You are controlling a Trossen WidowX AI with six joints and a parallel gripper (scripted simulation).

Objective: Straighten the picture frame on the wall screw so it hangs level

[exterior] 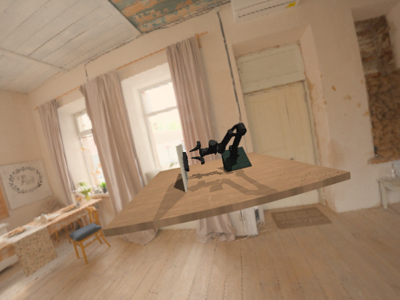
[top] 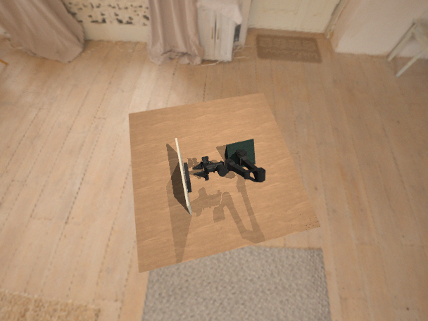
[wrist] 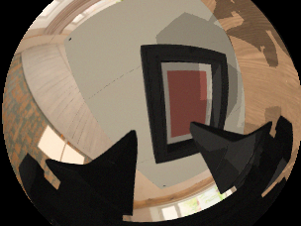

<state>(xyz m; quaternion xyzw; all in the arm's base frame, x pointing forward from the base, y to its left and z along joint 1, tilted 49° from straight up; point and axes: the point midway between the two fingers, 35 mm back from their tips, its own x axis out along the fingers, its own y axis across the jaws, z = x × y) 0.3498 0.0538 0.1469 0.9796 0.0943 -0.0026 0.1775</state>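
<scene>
My gripper tip is now 5 cm short of the picture frame, 5 cm above it and 2 cm to the right of it. Also, from my gripper tip: wall panel (6 cm below, 6 cm ahead, 2 cm to the left).
</scene>
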